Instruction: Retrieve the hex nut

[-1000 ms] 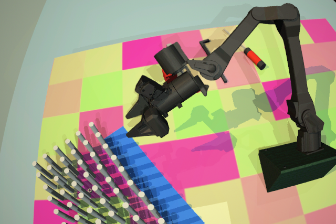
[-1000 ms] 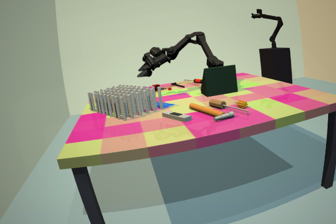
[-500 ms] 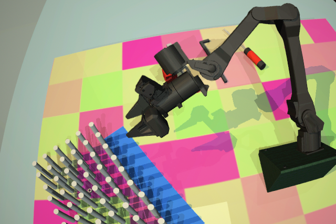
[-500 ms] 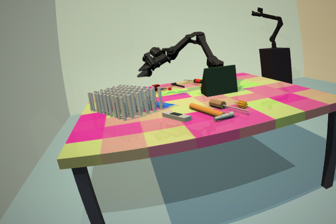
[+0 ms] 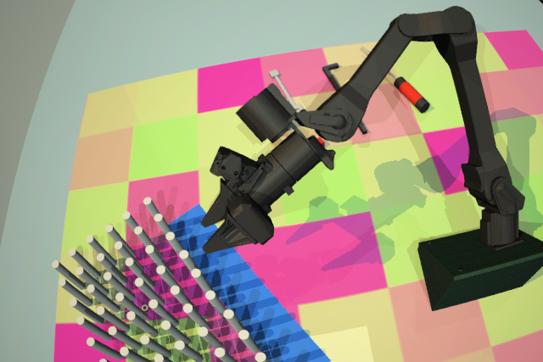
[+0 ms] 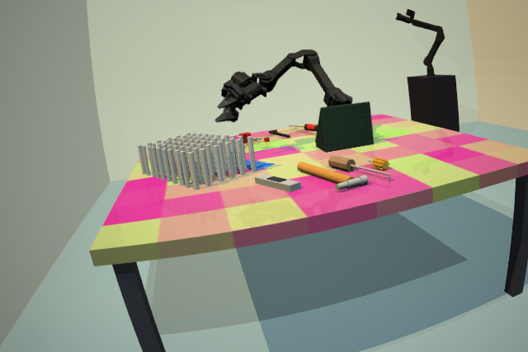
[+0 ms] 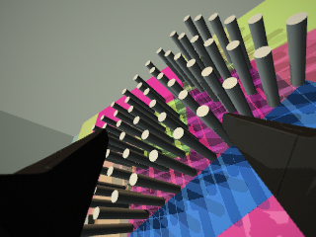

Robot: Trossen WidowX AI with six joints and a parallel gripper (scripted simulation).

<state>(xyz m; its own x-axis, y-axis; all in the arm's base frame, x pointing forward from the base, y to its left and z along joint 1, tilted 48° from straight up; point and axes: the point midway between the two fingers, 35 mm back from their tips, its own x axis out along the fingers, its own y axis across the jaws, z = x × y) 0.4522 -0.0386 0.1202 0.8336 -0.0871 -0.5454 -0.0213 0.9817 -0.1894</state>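
The wooden-handled awl is 520 mm to the left of my gripper tip, 310 mm behind it and 160 mm below it. Also, from my gripper tip: blue taped strip 170 mm below, 30 mm to the left, 20 mm behind; then red block 330 mm to the right, 150 mm below, 150 mm behind; then hex nut 170 mm below, 160 mm ahead, 30 mm to the left.
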